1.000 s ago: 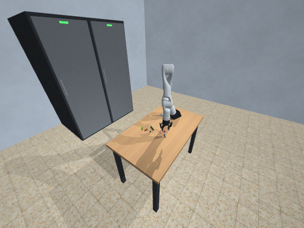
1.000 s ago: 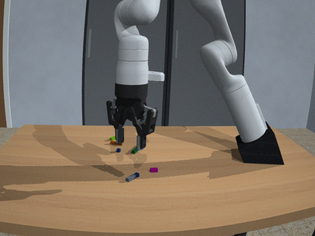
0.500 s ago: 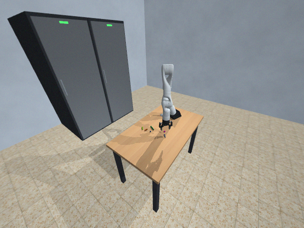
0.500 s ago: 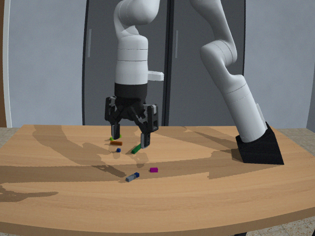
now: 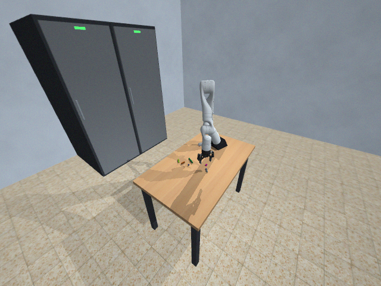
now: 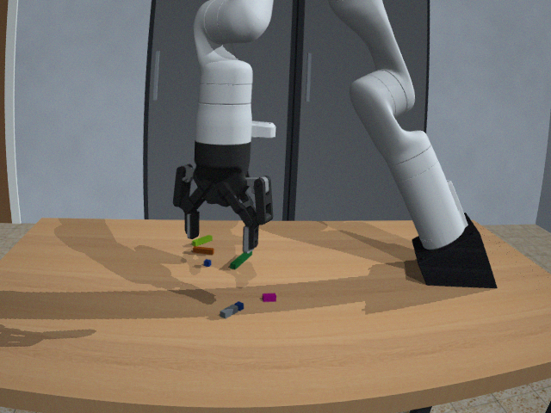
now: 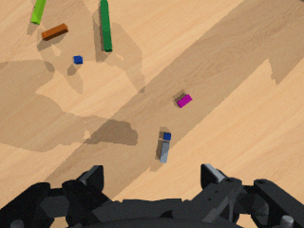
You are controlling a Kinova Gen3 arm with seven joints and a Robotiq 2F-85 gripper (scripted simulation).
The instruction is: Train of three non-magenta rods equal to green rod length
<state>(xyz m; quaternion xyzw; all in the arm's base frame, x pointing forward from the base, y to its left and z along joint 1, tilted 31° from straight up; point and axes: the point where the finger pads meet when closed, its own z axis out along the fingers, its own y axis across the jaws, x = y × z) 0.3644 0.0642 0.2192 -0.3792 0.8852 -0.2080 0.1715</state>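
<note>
My hand is 30 mm past the orange rod, 230 mm to the left of it and 110 mm above it. From my hand the other things lie so: grey rod 10 mm behind, 20 mm to the left, 110 mm below; then green rod 90 mm behind, 180 mm to the right, 110 mm below; then magenta rod 80 mm behind, 10 mm to the right, 110 mm below.
</note>
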